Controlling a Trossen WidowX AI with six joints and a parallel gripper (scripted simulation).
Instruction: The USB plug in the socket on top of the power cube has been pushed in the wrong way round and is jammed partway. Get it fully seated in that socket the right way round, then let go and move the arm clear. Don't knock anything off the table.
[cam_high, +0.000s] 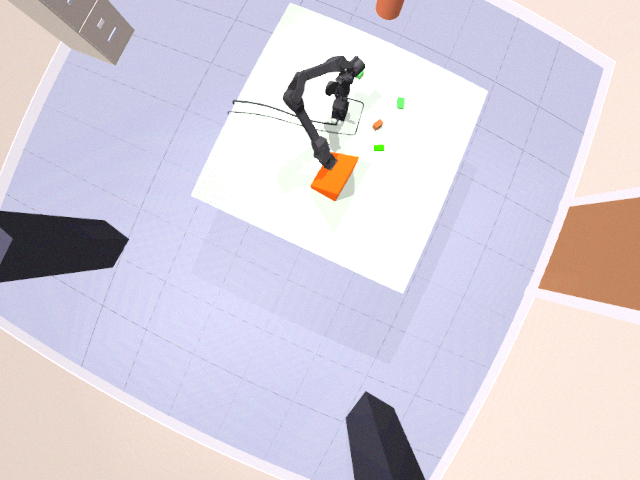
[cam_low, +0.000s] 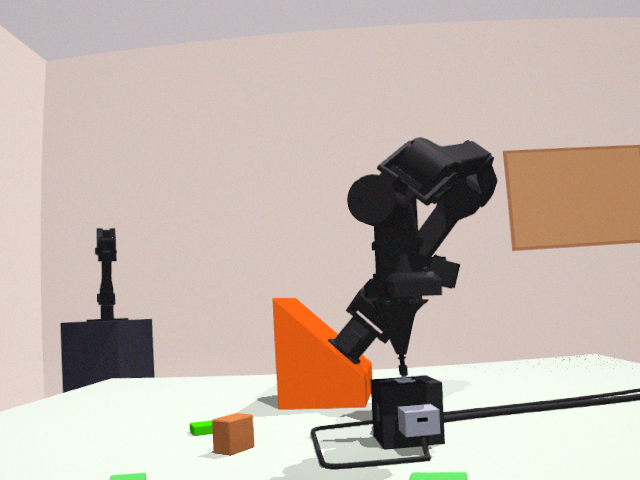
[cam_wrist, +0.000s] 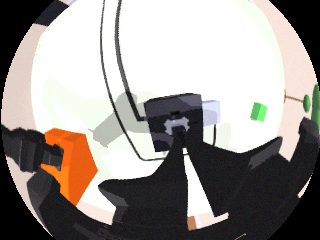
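Now: the USB plug 2 cm below my gripper tip. The rest, counted from my gripper tip: brown block: 21 cm to the right, 9 cm below, 5 cm ahead; then USB socket: 4 cm below.
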